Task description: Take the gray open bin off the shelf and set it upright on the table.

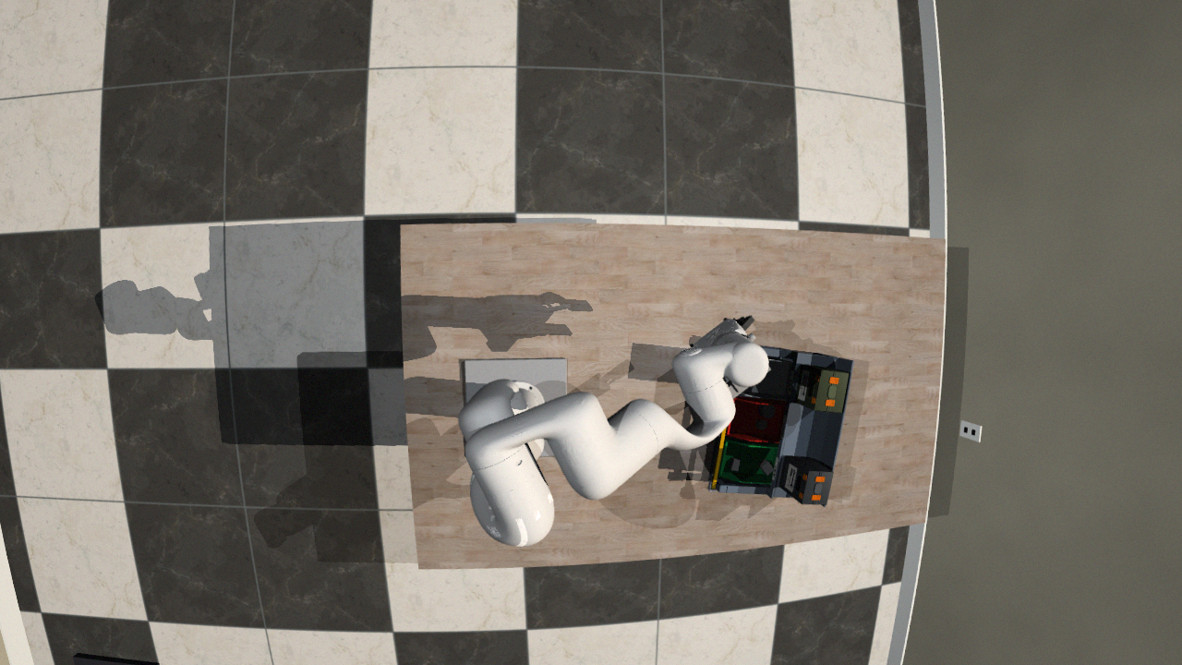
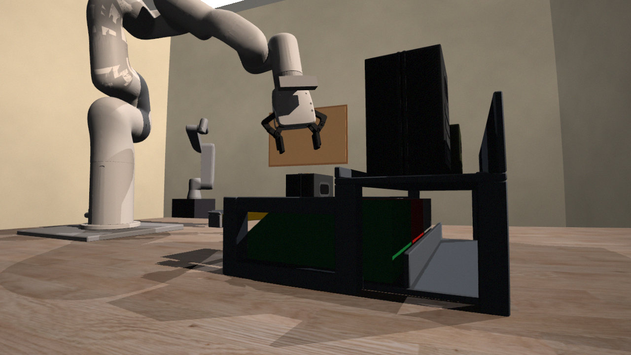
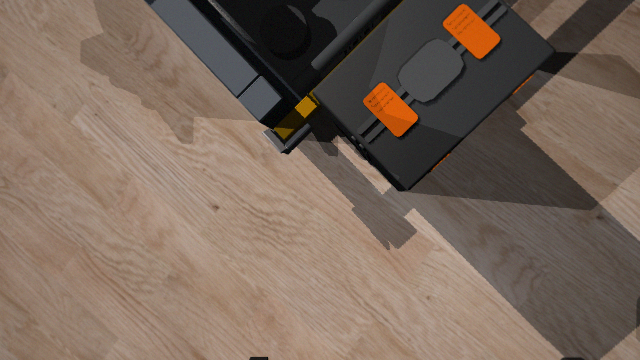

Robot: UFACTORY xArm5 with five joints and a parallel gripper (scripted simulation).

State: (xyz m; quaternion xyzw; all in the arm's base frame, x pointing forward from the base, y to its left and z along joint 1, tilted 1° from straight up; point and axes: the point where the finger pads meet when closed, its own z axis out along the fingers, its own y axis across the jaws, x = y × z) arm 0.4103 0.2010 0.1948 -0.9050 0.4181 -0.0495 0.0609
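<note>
The dark box is 70 mm ahead of my hand, 100 mm to the right of it and 140 mm below it. Also, from my hand: gray open bin 220 mm ahead, 110 mm to the right, 170 mm below; red bin 210 mm ahead, 220 mm to the right, 170 mm below; yellow bar 110 mm ahead, 210 mm to the right, 150 mm below.
</note>
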